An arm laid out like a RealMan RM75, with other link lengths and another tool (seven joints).
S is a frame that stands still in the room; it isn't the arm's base.
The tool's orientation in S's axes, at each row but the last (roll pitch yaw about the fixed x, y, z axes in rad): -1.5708 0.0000 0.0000; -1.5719 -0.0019 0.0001; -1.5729 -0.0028 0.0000; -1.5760 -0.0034 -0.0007; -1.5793 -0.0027 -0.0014; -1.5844 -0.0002 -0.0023; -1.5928 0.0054 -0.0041; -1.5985 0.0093 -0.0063; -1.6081 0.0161 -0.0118; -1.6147 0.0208 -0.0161
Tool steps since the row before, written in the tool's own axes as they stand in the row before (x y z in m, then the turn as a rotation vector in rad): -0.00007 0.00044 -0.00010 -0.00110 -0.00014 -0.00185; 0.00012 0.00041 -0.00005 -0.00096 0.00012 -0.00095; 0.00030 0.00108 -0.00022 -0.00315 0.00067 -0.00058; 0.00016 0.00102 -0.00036 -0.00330 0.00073 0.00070; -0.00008 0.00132 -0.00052 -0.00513 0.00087 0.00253; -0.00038 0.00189 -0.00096 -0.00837 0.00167 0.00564; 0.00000 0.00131 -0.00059 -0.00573 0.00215 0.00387; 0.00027 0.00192 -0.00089 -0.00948 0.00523 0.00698; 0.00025 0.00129 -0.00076 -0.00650 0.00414 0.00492; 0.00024 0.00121 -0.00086 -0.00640 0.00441 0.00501
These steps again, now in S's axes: -0.00007 -0.00010 -0.00044 -0.00110 -0.00185 0.00014; 0.00012 -0.00005 -0.00041 -0.00096 -0.00095 -0.00012; 0.00030 -0.00022 -0.00108 -0.00315 -0.00058 -0.00068; 0.00016 -0.00037 -0.00102 -0.00330 0.00070 -0.00074; -0.00008 -0.00053 -0.00132 -0.00512 0.00253 -0.00091; -0.00038 -0.00098 -0.00188 -0.00836 0.00564 -0.00175; -0.00001 -0.00062 -0.00130 -0.00573 0.00385 -0.00220; 0.00025 -0.00094 -0.00190 -0.00949 0.00689 -0.00533; 0.00022 -0.00081 -0.00126 -0.00651 0.00484 -0.00422; 0.00020 -0.00092 -0.00118 -0.00642 0.00492 -0.00449
